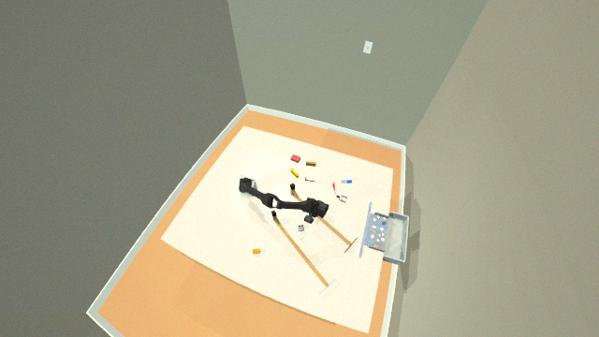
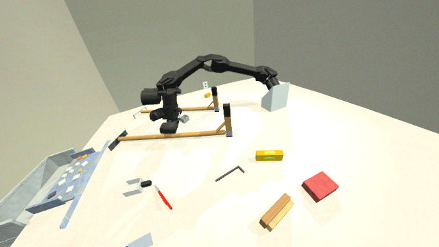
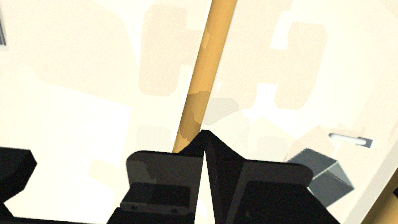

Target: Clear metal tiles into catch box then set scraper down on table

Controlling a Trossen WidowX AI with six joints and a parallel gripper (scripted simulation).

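Now: the long scraper 5 cm above my gripper tip, 3 cm ahead of it and 1 cm to the left of it. The rest, counted from my gripper tip: hex key: 30 cm to the left, 16 cm behind, 1 cm below; red-handled tool: 28 cm to the left, 7 cm ahead; small grey box: 12 cm to the right, 7 cm behind.
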